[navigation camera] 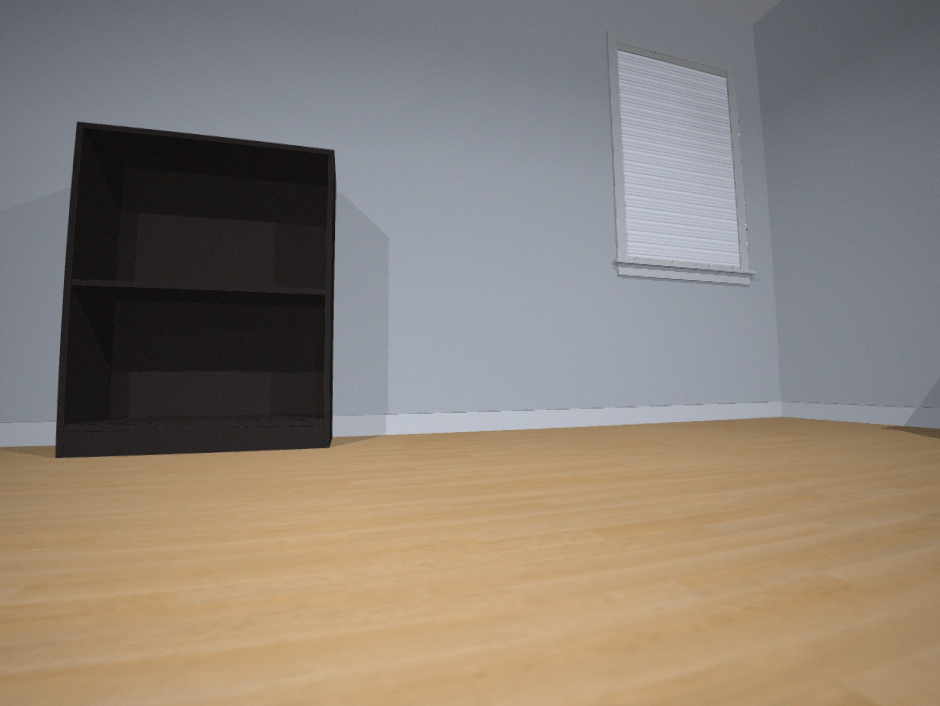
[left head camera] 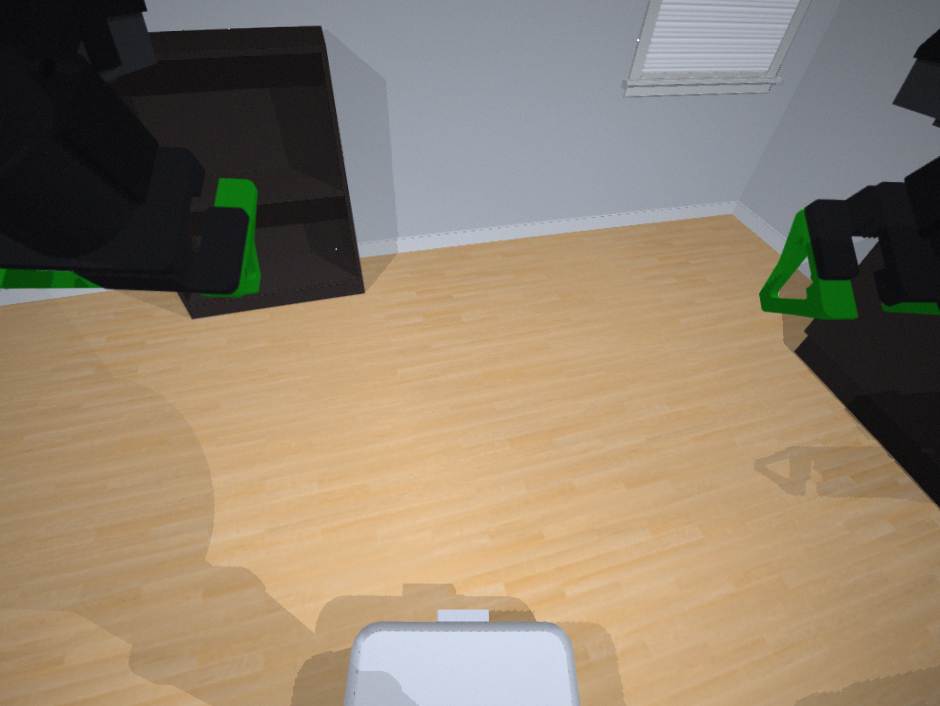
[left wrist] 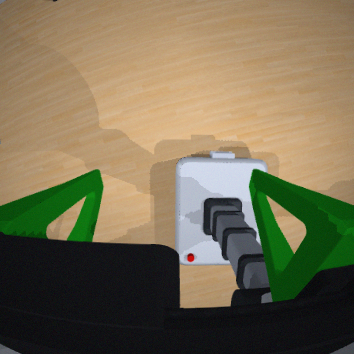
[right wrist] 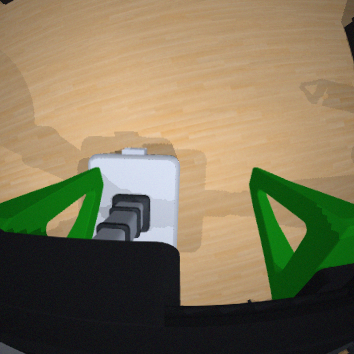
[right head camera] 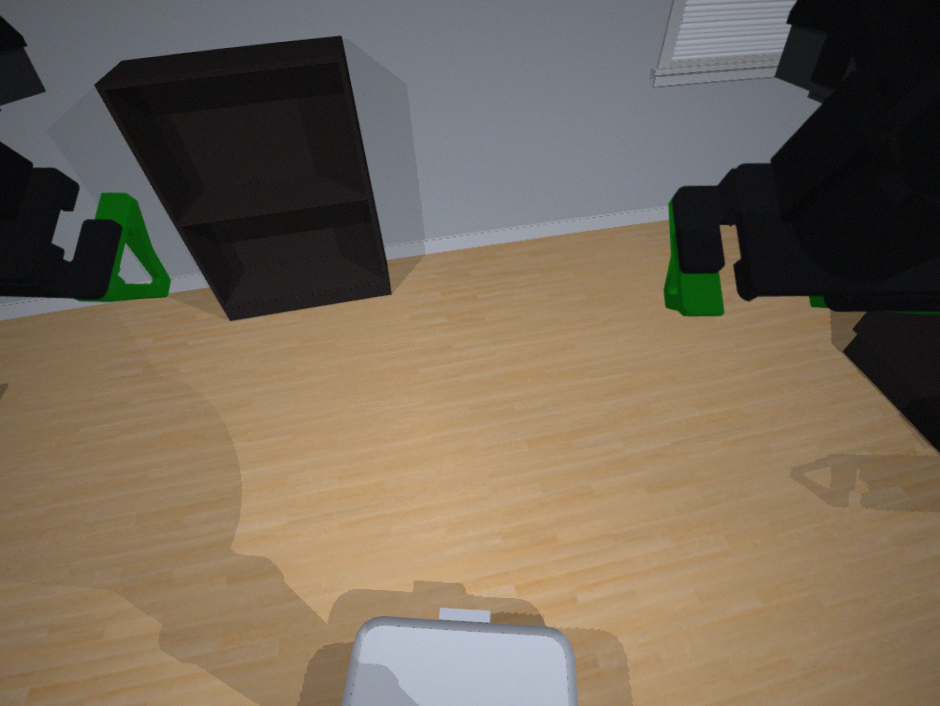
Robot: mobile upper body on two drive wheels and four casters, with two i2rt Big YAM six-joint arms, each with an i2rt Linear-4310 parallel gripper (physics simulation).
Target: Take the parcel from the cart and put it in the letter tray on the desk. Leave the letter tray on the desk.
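Places are measured from the left arm's base along level axes (x left, y back, z up), in centimetres.
Where they show: left gripper, fingertip midpoint: (left head camera: 185, 280) (left wrist: 175, 177) (right head camera: 106, 286); right gripper, fingertip midpoint: (left head camera: 823, 302) (right wrist: 175, 175) (right head camera: 739, 297).
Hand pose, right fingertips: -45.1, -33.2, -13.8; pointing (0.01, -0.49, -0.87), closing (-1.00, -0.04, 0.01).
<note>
After its pixels a point has its place, as x, y, z.
The parcel, the cart, the letter tray and the desk do not show in any view. My left gripper (left head camera: 148, 288) (left wrist: 175, 177) @[0.4, -33.4, -13.8] is open, with its green fingers wide apart and no object between them; it hangs above the wooden floor at the left of the left head camera view. My right gripper (left head camera: 866, 311) (right head camera: 782, 310) (right wrist: 175, 175) @[-45.1, -33.2, -13.8] is also open and empty, above the floor at the right of both head camera views.
A dark two-compartment bookshelf (left head camera: 281, 300) @[63.4, -169.2, -137.7] (right head camera: 311, 300) @[63.2, -169.2, -136.4] (navigation camera: 193, 439) @[66.1, -168.4, -136.6] stands against the wall at the left. A window (left head camera: 714, 37) @[-138.0, -256.1, -40.6] (right head camera: 725, 34) @[-127.9, -253.4, -46.2] (navigation camera: 680, 159) @[-141.0, -256.9, 3.1] is at the right. Dark furniture (left head camera: 873, 364) @[-182.5, -117.6, -114.8] (right head camera: 900, 372) @[-181.2, -122.5, -124.6] stands at the right edge. My white base (left head camera: 463, 661) @[-22.5, -23.8, -115.0] (right head camera: 463, 661) @[-23.0, -23.7, -115.0] shows at the bottom.
</note>
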